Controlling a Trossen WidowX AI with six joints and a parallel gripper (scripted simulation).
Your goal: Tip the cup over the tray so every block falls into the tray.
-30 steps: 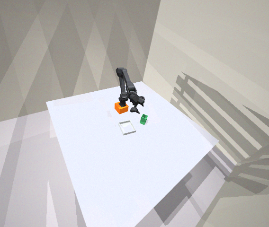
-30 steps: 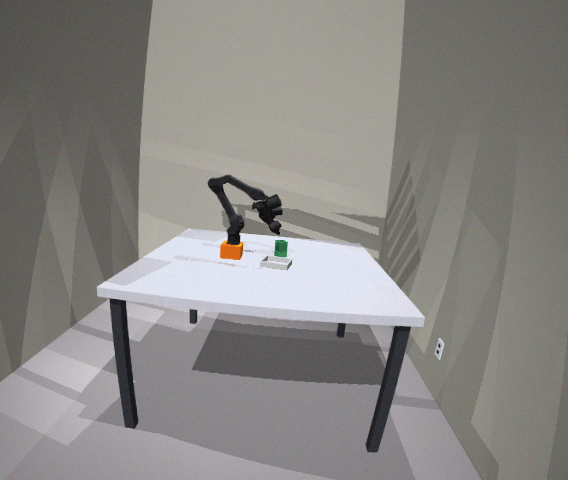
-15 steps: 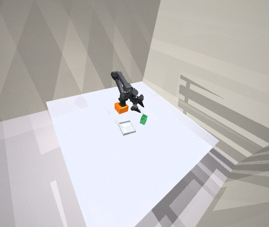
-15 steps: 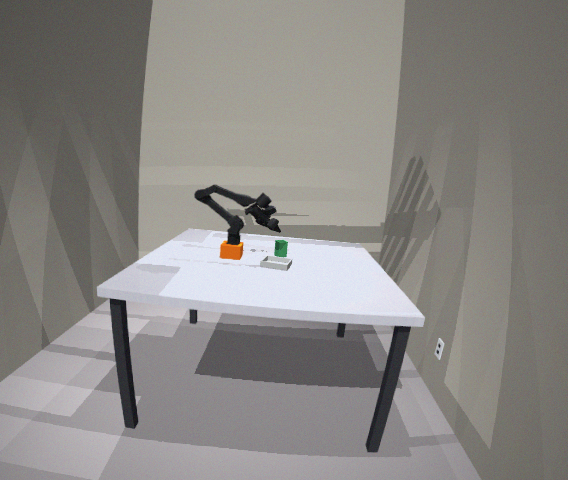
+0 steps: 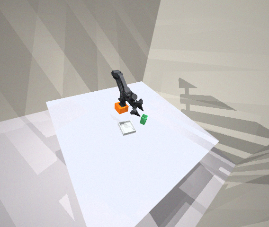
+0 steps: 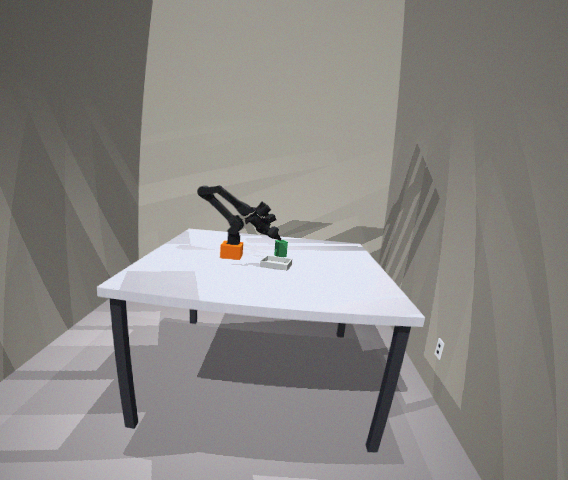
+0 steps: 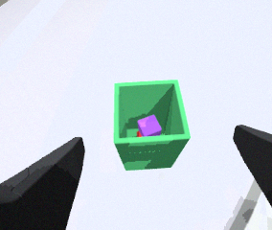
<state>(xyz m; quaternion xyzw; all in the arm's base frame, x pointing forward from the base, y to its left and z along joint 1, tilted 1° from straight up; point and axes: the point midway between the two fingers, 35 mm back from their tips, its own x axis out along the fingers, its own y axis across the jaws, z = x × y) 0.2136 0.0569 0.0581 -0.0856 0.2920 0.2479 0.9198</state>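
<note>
The purple block lies 30 mm ahead of my gripper tip, 20 mm to the left of it and 60 mm below it. The rest, counted from my gripper tip: orange block (30 mm ahead, 20 mm to the left, 100 mm below); red block (30 mm ahead, 20 mm to the left, 80 mm below); green square cup (30 mm ahead, 20 mm to the left, 90 mm below).
</note>
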